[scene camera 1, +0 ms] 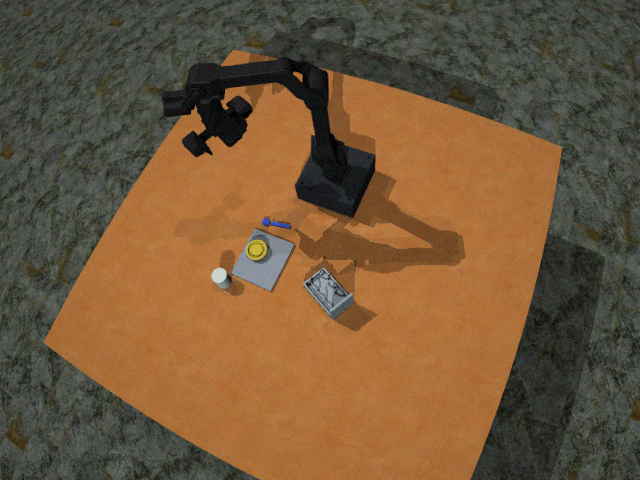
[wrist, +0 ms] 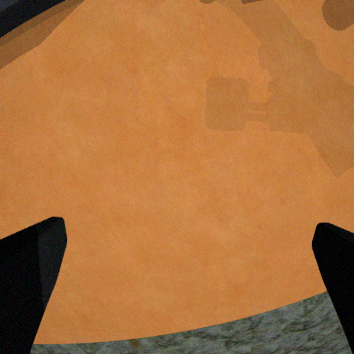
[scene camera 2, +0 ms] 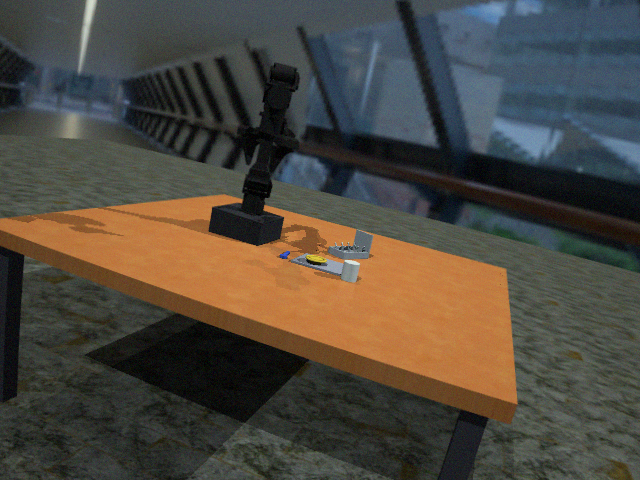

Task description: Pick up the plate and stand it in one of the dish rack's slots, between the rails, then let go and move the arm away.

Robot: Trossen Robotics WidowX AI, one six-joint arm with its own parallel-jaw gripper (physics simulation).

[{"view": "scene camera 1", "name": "my gripper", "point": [224,143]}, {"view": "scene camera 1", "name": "grey dish rack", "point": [322,286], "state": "on the table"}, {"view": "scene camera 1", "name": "grey mat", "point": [264,273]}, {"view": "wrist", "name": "my gripper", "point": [194,235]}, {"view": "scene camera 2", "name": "my gripper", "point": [259,168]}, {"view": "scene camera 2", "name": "grey dish rack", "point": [361,247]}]
